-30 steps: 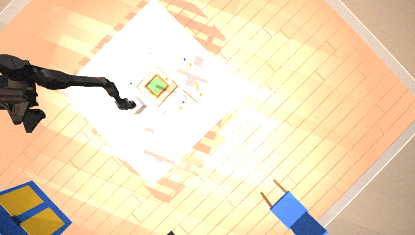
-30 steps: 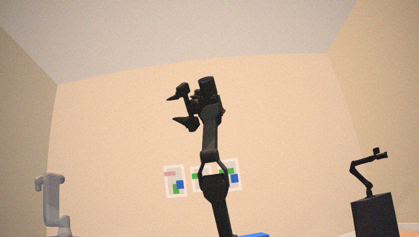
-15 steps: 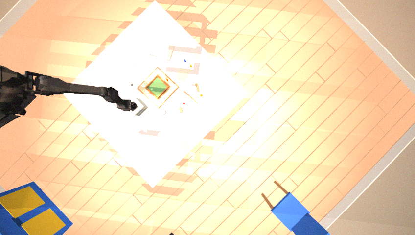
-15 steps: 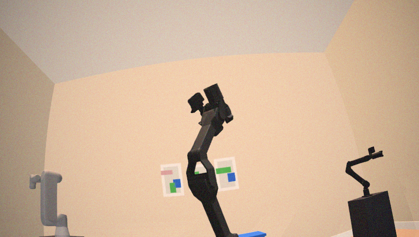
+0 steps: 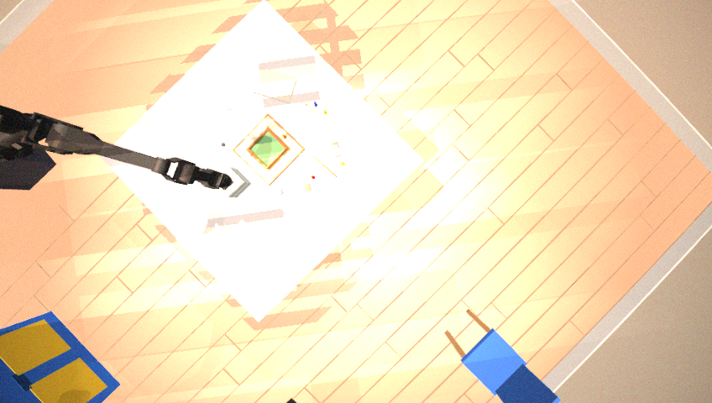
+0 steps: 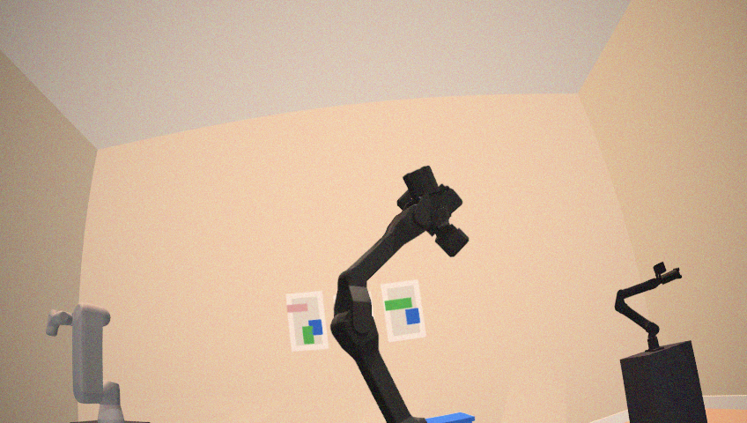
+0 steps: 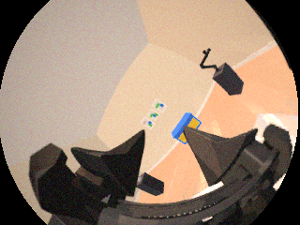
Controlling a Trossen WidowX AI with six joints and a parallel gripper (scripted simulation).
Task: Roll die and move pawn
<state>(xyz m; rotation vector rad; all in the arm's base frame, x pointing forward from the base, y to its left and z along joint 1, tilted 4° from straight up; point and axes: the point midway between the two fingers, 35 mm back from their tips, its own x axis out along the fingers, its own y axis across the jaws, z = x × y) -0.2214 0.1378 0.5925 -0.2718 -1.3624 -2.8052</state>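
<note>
The green dice tray is 49 cm ahead of my gripper tip, 14 cm to the right of it and 69 cm below it. Also, from my gripper tip: blue pawn: 85 cm ahead, 13 cm to the right, 68 cm below; then red pawn: 57 cm ahead, 42 cm to the right, 68 cm below.
</note>
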